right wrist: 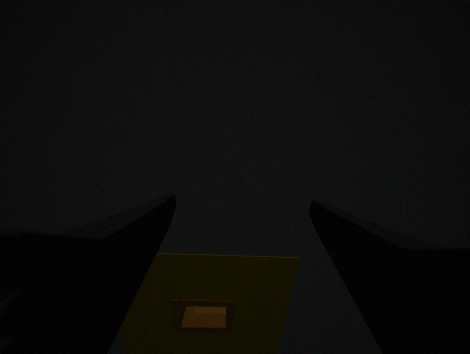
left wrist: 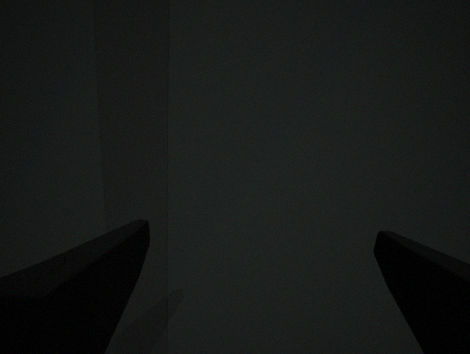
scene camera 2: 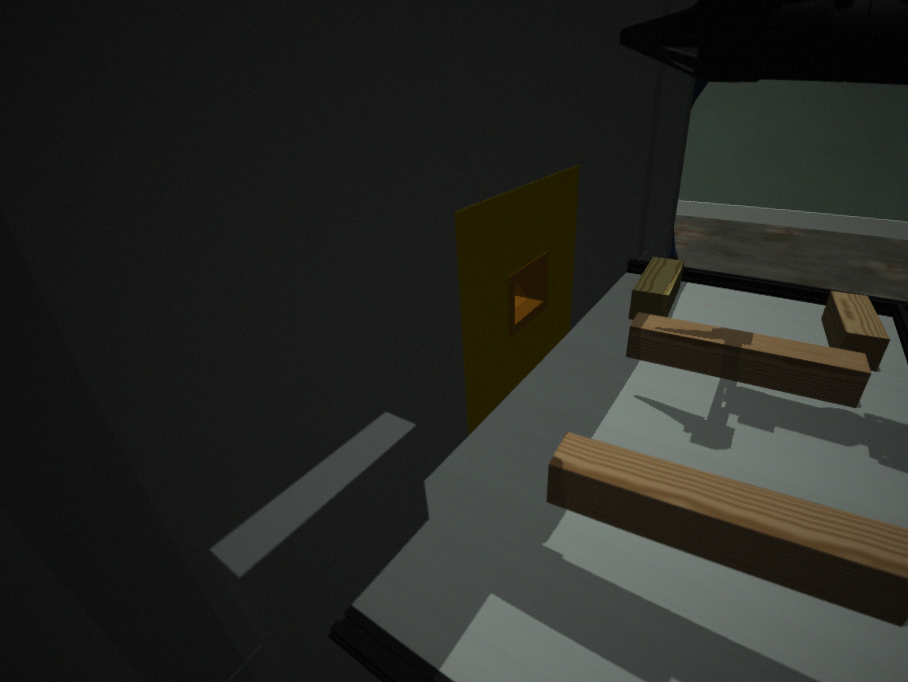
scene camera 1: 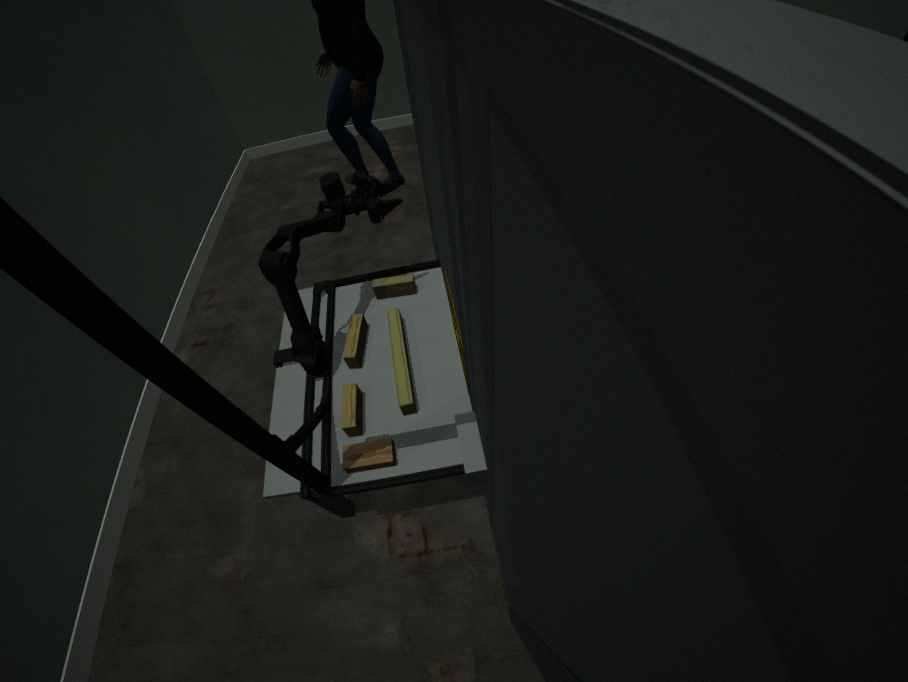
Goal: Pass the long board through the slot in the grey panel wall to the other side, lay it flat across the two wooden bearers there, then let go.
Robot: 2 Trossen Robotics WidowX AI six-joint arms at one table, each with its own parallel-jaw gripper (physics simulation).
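Where they show: left gripper, between the fingertips: (left wrist: 263, 236) (scene camera 1: 400, 192); right gripper, between the fingertips: (right wrist: 244, 203) (scene camera 2: 637, 40); left arm's base, origin of its link: (scene camera 1: 318, 368).
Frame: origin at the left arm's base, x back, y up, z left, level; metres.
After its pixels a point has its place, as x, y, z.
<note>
The long board (scene camera 1: 400, 359) {-0.262, 0.042, -0.053}, pale yellow, lies flat on the table before the grey panel wall (scene camera 1: 623, 330) {-0.433, 0.829, -0.605} (scene camera 2: 293, 220) {-0.482, 0.236, -0.312} (left wrist: 300, 125) {-0.432, 0.343, 0.333} (right wrist: 240, 100) {-0.483, 0.397, -0.003}. A yellow plate (scene camera 1: 457, 323) {-0.432, 0.206, -0.095} (scene camera 2: 484, 352) {-0.483, 0.062, -0.132} (right wrist: 260, 280) {-0.484, 0.165, 0.043} on the wall surrounds the orange-lined slot (scene camera 2: 532, 282) {-0.470, 0.087, -0.002} (right wrist: 230, 316) {-0.485, 0.092, 0.004}. Two wooden bearers (scene camera 2: 748, 356) {-0.704, 0.016, 0.070} (scene camera 2: 719, 521) {-0.711, 0.023, -0.193} lie roughly parallel on the other side. My left gripper (scene camera 1: 402, 190) {-0.348, 0.309, 0.359} (left wrist: 263, 236) {-0.348, 0.309, 0.359} is open and empty, raised beyond the table's far edge, facing the wall. My right gripper (right wrist: 244, 203) {-0.565, 0.325, 0.000} is open and empty, high above its table; its dark underside shows in scene camera 2, fingertips unclear.
Several short wooden blocks (scene camera 1: 394, 285) {-0.265, 0.037, 0.252} (scene camera 1: 355, 340) {-0.132, 0.044, 0.045} (scene camera 1: 351, 409) {-0.118, 0.044, -0.183} (scene camera 1: 368, 454) {-0.151, 0.019, -0.305} lie around the board. Two more blocks (scene camera 2: 656, 286) {-0.570, 0.028, 0.198} (scene camera 2: 855, 326) {-0.809, 0.025, 0.191} lie beyond the bearers. Dark rails edge both tables. A dark post crosses scene camera 1, and a person (scene camera 1: 356, 95) stands behind the left arm.
</note>
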